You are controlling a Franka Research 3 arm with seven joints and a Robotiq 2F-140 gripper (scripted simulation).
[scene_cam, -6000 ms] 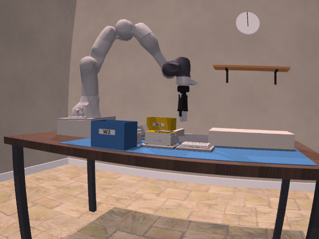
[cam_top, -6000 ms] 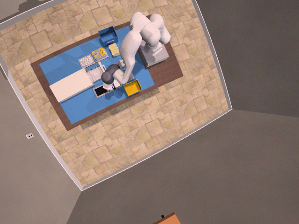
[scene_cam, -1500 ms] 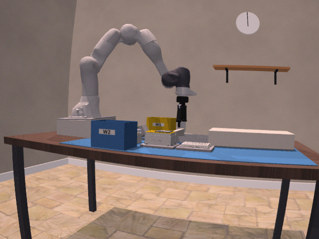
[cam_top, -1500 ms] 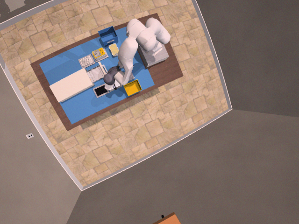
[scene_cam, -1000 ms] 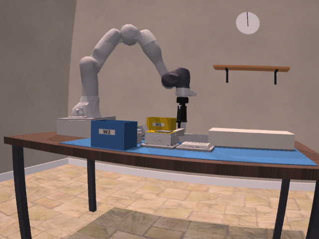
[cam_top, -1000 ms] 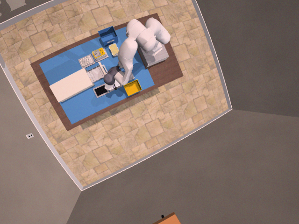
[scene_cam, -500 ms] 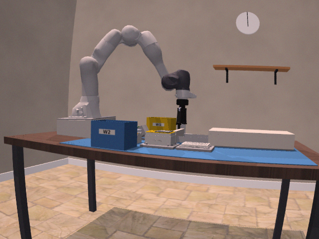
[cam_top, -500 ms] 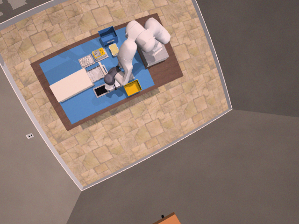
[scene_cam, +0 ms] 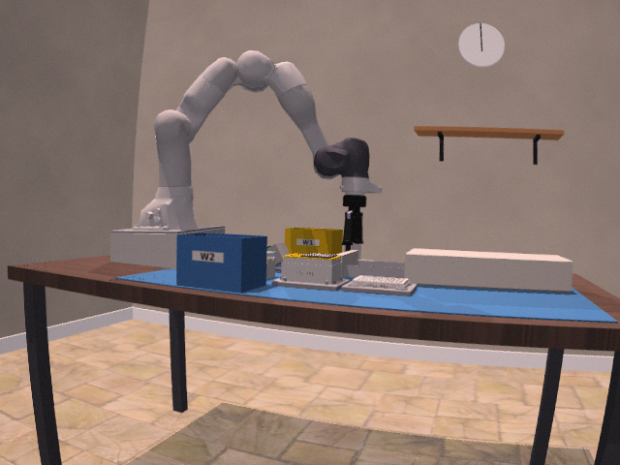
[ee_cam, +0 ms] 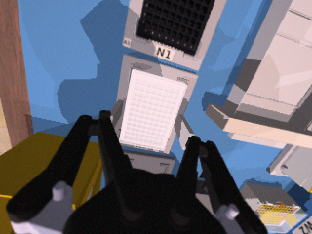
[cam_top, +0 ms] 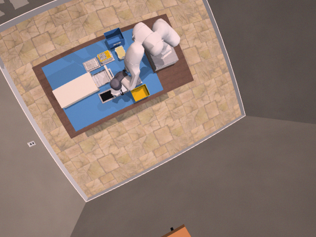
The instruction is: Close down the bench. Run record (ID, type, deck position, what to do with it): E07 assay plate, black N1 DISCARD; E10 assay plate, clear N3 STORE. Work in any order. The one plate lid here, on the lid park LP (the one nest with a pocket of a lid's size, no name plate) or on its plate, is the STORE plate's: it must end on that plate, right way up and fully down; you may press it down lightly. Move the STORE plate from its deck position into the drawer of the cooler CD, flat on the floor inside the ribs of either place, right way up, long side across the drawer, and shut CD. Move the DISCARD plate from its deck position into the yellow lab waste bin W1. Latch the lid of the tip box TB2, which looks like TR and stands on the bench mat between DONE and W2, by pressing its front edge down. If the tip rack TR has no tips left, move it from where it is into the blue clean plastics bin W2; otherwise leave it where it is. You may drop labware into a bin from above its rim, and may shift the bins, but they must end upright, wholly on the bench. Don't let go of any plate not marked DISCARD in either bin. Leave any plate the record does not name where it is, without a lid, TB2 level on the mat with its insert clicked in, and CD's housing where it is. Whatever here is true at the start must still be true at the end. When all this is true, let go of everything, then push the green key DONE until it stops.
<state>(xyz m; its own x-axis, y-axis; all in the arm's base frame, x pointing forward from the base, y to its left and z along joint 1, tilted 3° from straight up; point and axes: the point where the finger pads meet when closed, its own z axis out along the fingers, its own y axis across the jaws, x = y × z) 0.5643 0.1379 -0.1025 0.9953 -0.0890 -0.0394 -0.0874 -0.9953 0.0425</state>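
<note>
Now: the white plate lid 10 mm below my hand. The rest, counted from my hand: nest N1: 170 mm ahead, 30 mm below, 10 mm to the right; then grey nest N3: 30 mm below; then black plate: 170 mm ahead, 20 mm below, 10 mm to the right.
</note>
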